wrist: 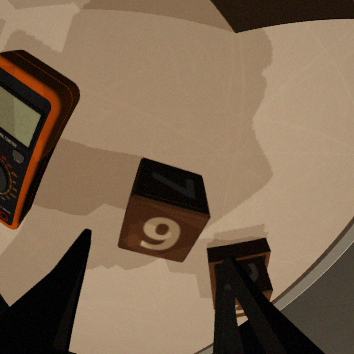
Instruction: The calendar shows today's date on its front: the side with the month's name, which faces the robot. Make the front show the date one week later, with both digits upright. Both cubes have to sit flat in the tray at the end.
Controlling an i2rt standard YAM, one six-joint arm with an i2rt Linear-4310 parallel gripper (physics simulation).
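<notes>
A brown cube stands near the middle of the wrist view, with a light 9-shaped digit on its lit side and a faint 7 on its dark face. A second brown cube is at the lower right, partly hidden behind the right finger; it has a faint digit on its dark face and part of a light digit low down. My gripper is open, its fingers wide apart at the bottom of the view, with nothing held. The first cube shows between and beyond the fingertips. The calendar's tray and month name cannot be made out.
An orange and black multimeter lies at the left edge. A dark brown shape enters at the top right; I cannot tell what it is. The pale round table has its curved edge at the lower right. Shadows fall across the table top.
</notes>
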